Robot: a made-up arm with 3 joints.
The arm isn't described. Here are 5 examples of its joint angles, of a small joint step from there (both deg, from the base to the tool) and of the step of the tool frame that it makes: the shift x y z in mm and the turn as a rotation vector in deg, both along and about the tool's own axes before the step.
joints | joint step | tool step
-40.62 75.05 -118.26 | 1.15 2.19 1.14 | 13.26 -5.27 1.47 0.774 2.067 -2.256
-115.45 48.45 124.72 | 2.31 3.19 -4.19 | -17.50 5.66 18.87 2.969 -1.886 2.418
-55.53 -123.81 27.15 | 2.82 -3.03 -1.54 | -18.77 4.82 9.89 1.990 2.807 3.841
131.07 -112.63 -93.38 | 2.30 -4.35 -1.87 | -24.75 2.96 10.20 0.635 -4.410 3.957
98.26 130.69 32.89 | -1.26 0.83 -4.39 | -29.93 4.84 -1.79 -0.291 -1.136 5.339
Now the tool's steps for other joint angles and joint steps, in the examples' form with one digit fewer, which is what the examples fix.
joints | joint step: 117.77 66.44 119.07 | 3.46 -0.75 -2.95
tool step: -9.1 -1.5 -1.3 0.90 1.31 -0.21
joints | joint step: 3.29 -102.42 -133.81 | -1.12 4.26 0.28
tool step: 8.3 0.0 13.2 2.80 3.22 -1.38
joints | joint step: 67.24 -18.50 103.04 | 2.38 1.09 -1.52
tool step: -11.6 10.3 10.1 2.44 -0.58 2.25
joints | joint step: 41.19 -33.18 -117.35 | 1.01 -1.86 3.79
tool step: 18.5 -9.0 -10.2 -1.55 -1.32 -3.22
